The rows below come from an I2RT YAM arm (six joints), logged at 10 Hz.
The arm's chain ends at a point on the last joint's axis. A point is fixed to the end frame.
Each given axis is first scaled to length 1.
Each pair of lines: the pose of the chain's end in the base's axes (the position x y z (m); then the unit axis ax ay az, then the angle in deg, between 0 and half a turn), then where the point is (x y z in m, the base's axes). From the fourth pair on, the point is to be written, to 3 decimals.
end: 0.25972, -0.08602, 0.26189, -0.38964, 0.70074, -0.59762, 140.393
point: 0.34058 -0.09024 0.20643
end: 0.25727, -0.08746, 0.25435, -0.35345, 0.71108, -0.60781, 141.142
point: 0.33931 -0.09621 0.20120
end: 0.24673, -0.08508, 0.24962, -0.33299, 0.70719, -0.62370, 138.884
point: 0.33184 -0.09448 0.20166
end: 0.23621, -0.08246, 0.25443, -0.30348, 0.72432, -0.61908, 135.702
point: 0.324 -0.090 0.211
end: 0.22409, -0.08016, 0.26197, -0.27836, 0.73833, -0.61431, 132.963
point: 0.314 -0.086 0.222
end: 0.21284, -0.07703, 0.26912, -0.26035, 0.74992, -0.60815, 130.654
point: 0.304 -0.081 0.233
